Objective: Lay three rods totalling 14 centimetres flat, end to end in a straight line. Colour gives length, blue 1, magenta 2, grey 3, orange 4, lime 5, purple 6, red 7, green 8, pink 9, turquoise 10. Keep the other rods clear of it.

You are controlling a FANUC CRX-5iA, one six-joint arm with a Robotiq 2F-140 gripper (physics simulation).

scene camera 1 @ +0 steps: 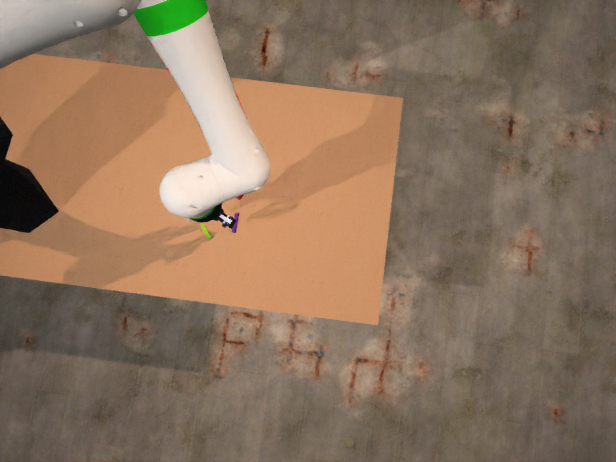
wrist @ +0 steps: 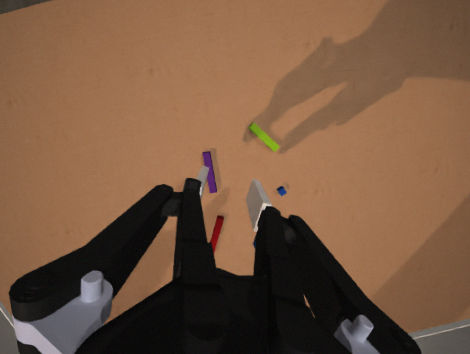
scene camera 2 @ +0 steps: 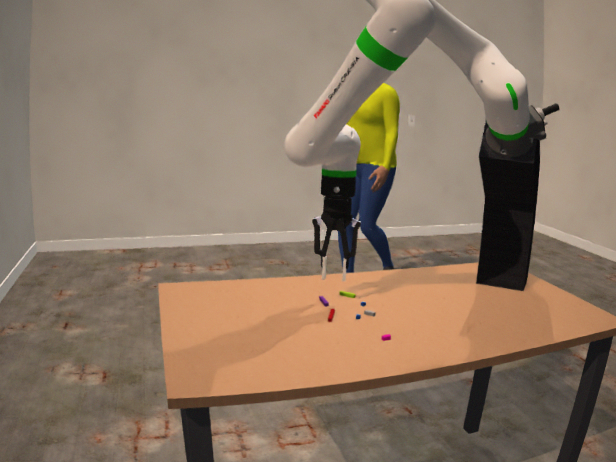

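Where they show: gripper, fingertip midpoint: (wrist: 228,184) (scene camera 2: 333,279); arm's base at its link origin: (scene camera 2: 509,137).
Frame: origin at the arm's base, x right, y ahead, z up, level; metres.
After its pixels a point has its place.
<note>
My gripper (scene camera 2: 334,279) @(z -0.425, x -0.072, y 0.507 m) (wrist: 228,184) @(z -0.425, x -0.072, y 0.507 m) points down above the table, partly open and empty. A purple rod (scene camera 1: 237,217) @(z -0.484, x -0.097, y 0.531 m) (scene camera 2: 324,301) @(z -0.485, x -0.093, y 0.530 m) (wrist: 212,181) @(z -0.484, x -0.091, y 0.526 m) lies flat, partly behind the left fingertip in the wrist view. A lime rod (scene camera 1: 206,231) @(z -0.485, x -0.017, y 0.467 m) (scene camera 2: 347,294) @(z -0.487, x -0.022, y 0.465 m) (wrist: 264,137) @(z -0.484, x -0.017, y 0.465 m) lies apart from it at another angle. A red rod (scene camera 1: 240,197) @(z -0.485, x -0.156, y 0.510 m) (scene camera 2: 331,315) @(z -0.484, x -0.198, y 0.508 m) (wrist: 217,234) @(z -0.484, x -0.177, y 0.506 m) lies near the purple one, partly hidden in the wrist view. One blue rod (scene camera 2: 363,304) @(z -0.489, x -0.095, y 0.420 m) (wrist: 281,191) @(z -0.484, x -0.090, y 0.423 m) and another blue rod (scene camera 2: 358,317) @(z -0.489, x -0.194, y 0.437 m) lie near a grey rod (scene camera 2: 369,313) @(z -0.488, x -0.165, y 0.406 m). A magenta rod (scene camera 2: 386,337) @(z -0.487, x -0.324, y 0.372 m) lies nearer the front edge.
The rods lie on the brown table (scene camera 1: 320,260) @(z -0.494, x -0.095, y 0.814 m) (scene camera 2: 240,360) @(z -0.495, x -0.470, y 0.703 m) (wrist: 100,100) @(z -0.494, x -0.006, y 0.692 m). The black robot pedestal (scene camera 2: 507,220) @(z -0.269, x 0.097, y -0.046 m) stands at its back right in scene camera 2. A person in a yellow top (scene camera 2: 382,130) stands behind the table, partly hidden by the arm.
</note>
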